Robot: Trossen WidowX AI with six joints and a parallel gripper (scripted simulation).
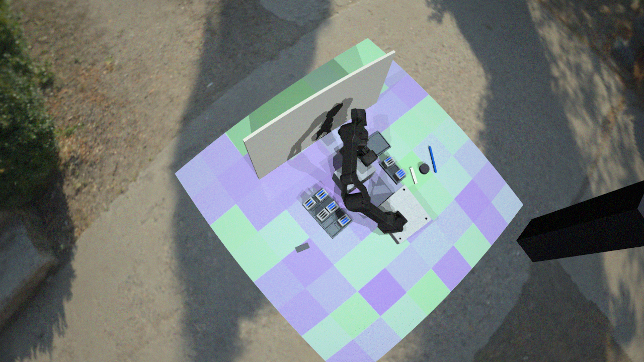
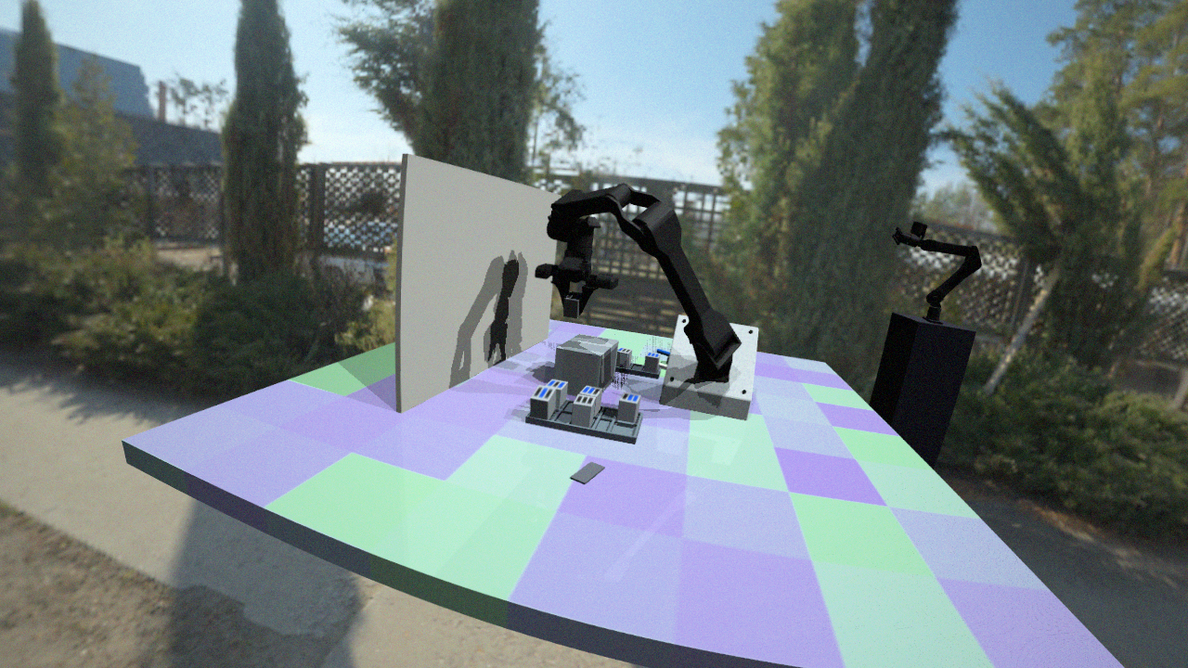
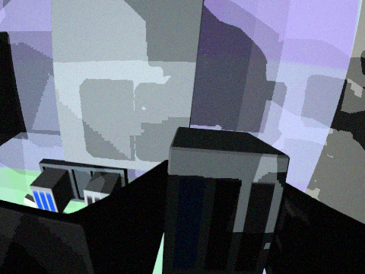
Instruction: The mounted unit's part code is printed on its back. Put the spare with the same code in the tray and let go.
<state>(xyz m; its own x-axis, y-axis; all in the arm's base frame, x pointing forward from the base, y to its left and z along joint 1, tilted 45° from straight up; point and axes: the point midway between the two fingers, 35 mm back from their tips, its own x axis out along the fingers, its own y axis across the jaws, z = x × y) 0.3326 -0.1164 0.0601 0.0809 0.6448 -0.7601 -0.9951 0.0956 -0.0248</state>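
Now: the dark tray 10 mm behind my gripper tip, 150 mm to the right of it and 160 mm below it. Round my gripper tip: grey mounted unit 60 mm behind, 50 mm to the left, 110 mm below; spare block 30 mm above; grey panel 190 mm ahead, 20 mm to the left, 70 mm above.
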